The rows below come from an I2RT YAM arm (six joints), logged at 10 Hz.
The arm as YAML. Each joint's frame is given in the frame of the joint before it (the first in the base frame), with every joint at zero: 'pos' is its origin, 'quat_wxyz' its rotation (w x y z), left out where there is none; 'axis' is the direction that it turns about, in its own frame. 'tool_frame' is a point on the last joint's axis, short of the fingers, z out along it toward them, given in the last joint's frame.
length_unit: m
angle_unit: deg
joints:
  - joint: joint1
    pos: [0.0, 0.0, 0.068]
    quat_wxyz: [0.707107, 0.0, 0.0, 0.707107]
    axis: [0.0, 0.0, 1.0]
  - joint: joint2
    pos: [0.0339, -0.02, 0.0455]
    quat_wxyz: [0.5, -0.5, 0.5, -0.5]
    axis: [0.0, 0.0, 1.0]
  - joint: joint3
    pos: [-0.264, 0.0, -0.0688]
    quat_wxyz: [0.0, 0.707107, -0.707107, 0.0]
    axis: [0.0, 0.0, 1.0]
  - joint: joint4
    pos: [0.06, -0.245, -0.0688]
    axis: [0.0, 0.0, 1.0]
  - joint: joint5
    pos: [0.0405, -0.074, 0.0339]
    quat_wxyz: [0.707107, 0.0, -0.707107, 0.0]
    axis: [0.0, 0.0, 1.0]
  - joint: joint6
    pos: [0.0, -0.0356, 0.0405]
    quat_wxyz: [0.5, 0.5, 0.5, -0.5]
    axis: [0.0, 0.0, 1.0]
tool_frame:
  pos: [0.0, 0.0, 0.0]
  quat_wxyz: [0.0, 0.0, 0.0, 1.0]
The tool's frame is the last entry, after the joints.
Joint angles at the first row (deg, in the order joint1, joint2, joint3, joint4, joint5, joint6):
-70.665 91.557 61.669 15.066 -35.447 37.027
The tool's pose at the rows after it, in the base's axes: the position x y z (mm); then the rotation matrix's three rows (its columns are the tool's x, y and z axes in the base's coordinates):
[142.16 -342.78 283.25], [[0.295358 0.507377 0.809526], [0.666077 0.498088 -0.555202], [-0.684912 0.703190 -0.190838]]
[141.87 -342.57 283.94], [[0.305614 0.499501 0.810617], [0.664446 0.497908 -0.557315], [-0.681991 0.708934 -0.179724]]
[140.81 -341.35 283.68], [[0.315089 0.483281 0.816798], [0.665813 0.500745 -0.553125], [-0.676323 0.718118 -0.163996]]
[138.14 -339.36 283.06], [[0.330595 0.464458 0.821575], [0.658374 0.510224 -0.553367], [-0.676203 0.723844 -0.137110]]
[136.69 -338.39 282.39], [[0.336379 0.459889 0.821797], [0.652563 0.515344 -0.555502], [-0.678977 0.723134 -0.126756]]
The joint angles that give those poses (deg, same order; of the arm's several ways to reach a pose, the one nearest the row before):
-70.665 91.747 61.875 16.323 -35.454 37.797
-70.701 91.660 61.618 17.286 -35.512 38.618
-70.845 91.426 60.874 18.832 -36.162 39.738
-71.189 90.986 59.488 21.637 -36.817 41.002
-71.366 90.775 58.802 22.846 -36.958 41.286

